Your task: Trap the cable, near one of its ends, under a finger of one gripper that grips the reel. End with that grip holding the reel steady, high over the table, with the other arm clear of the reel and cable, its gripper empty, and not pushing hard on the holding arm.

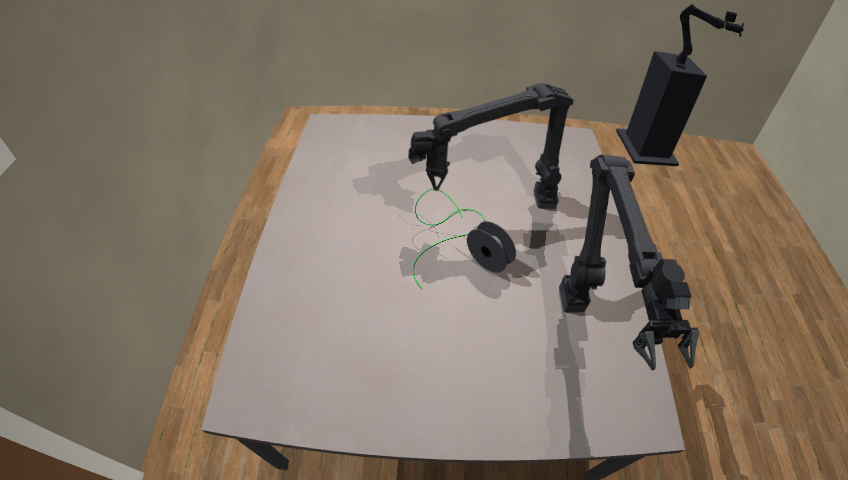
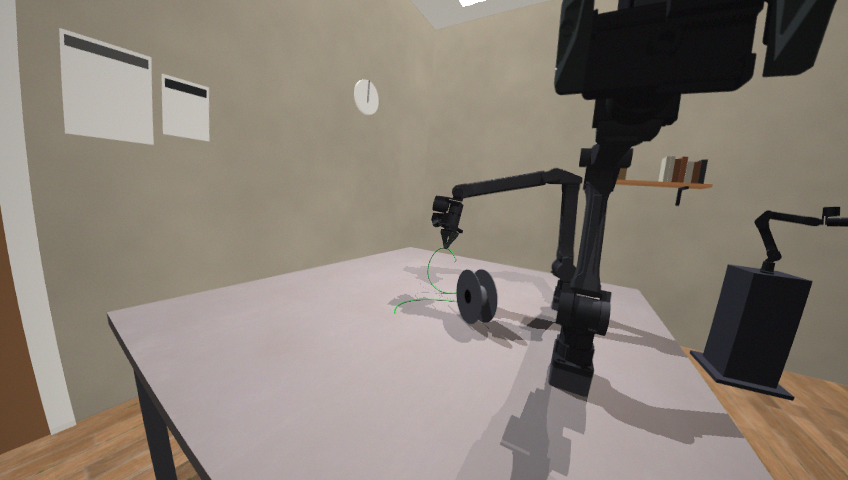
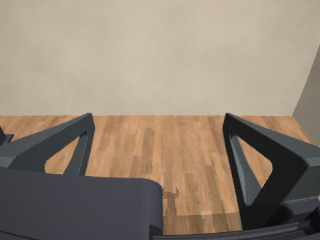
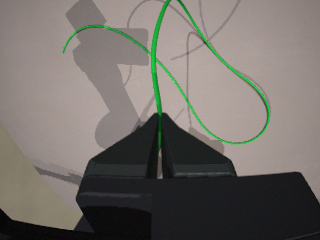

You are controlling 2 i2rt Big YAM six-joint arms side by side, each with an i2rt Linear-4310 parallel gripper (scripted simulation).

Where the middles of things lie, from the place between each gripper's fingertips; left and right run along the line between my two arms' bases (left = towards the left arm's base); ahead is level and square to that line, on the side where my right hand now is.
Right now my left hand (image 1: 673,368) is 260 mm short of the dark reel (image 2: 469,296), 690 mm to the left of it and 440 mm above it.
I see my right gripper 19 cm past the dark reel, 18 cm to the right of it and 12 cm above it.
